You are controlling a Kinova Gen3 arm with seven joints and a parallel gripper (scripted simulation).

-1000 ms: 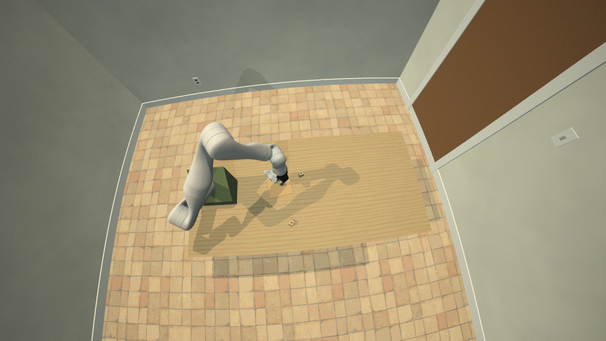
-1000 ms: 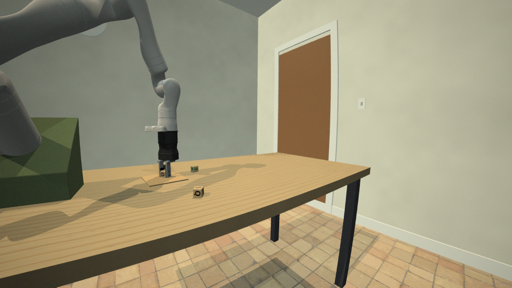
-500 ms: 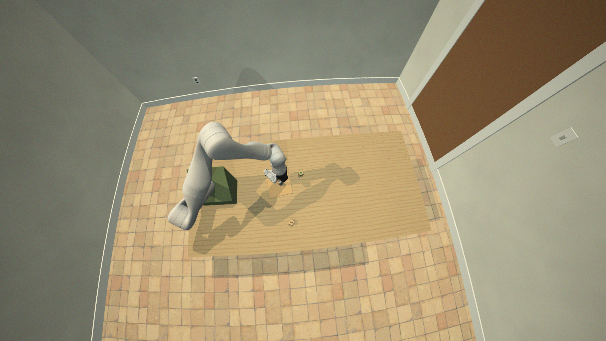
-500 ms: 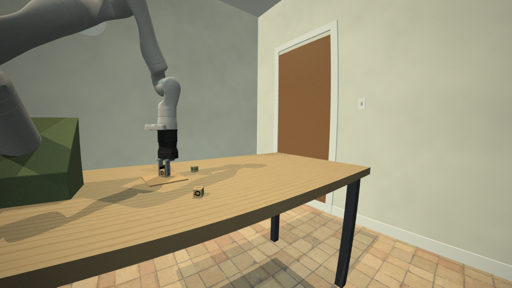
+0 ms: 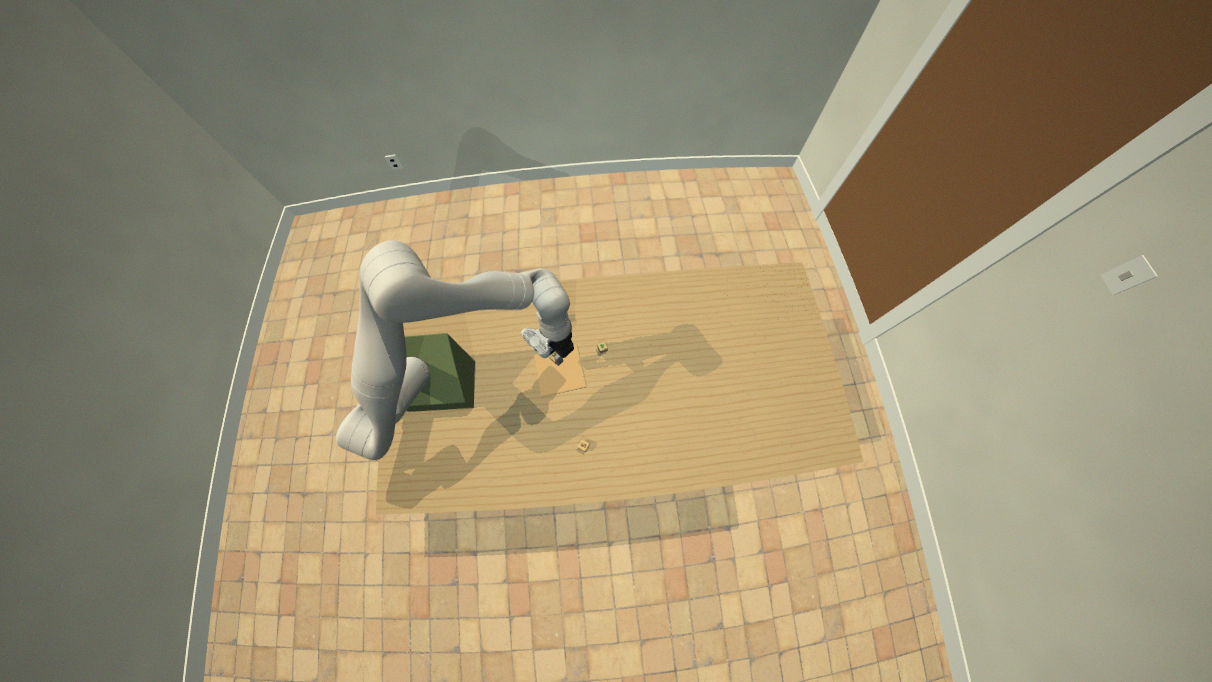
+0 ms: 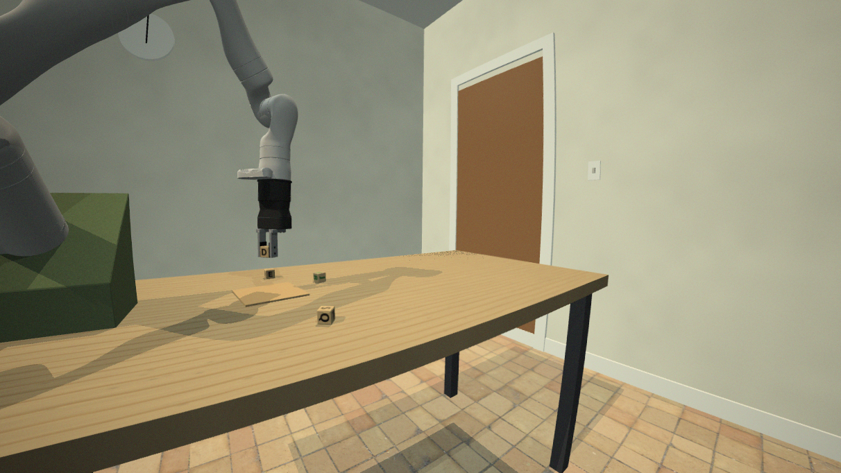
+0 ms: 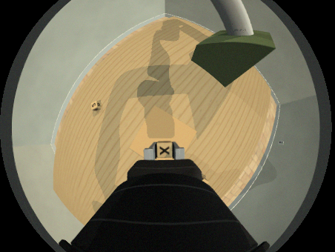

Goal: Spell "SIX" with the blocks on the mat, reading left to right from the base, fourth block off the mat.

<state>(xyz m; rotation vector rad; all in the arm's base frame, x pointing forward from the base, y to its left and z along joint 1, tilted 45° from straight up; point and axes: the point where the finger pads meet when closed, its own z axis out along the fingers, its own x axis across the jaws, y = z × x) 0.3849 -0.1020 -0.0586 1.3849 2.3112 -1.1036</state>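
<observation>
Now: hand 100 mm above the tan mat and 10 mm to the left of it. Round my hand: tan block: 250 mm to the right, 90 mm below, 20 mm ahead.
</observation>
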